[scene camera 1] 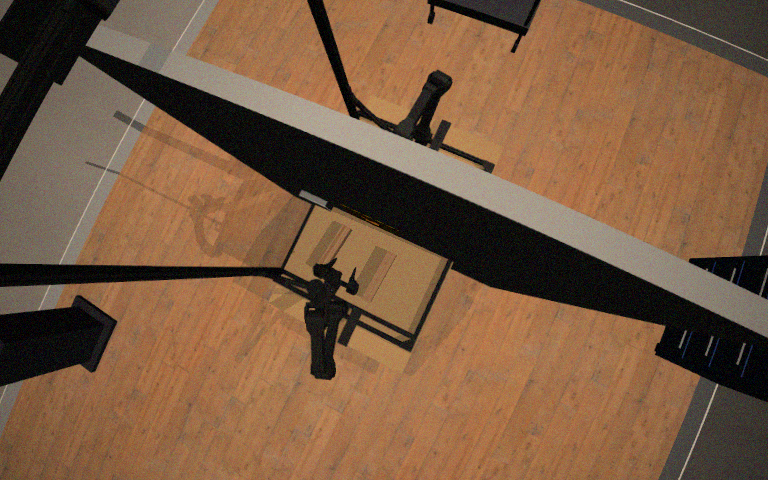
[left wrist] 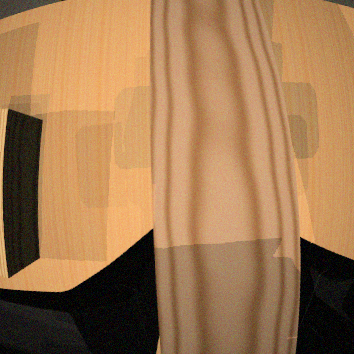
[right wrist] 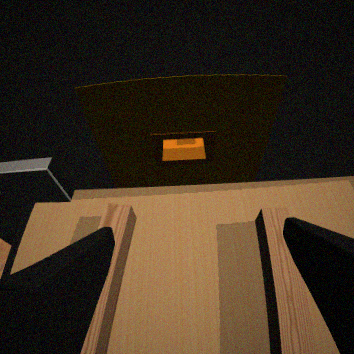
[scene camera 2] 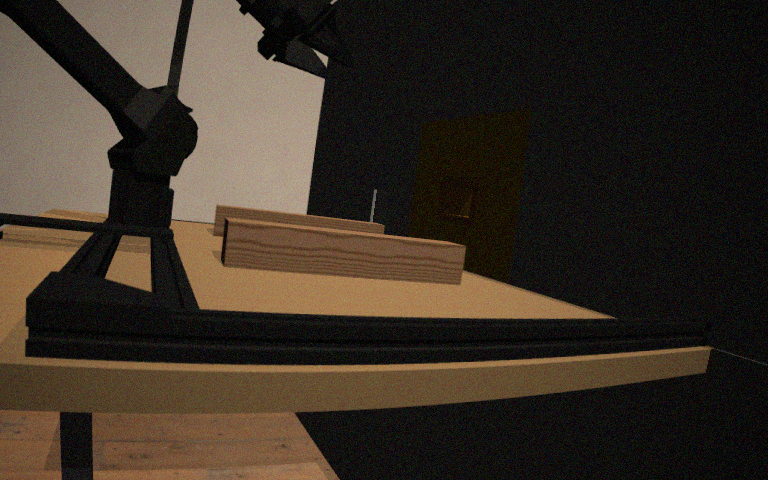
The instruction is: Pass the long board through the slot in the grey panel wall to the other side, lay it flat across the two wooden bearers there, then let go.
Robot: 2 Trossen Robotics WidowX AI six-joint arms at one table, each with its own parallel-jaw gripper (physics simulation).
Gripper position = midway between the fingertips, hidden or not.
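There's a slot [right wrist: 196, 147], and there's a grey upright post [scene camera 2: 369, 205], which you can also see in the right wrist view [right wrist: 39, 179]. The left gripper [left wrist: 208, 227] is visible too. The right gripper [scene camera 2: 339, 71] [scene camera 1: 346, 262] [right wrist: 199, 232] is open and holds nothing.
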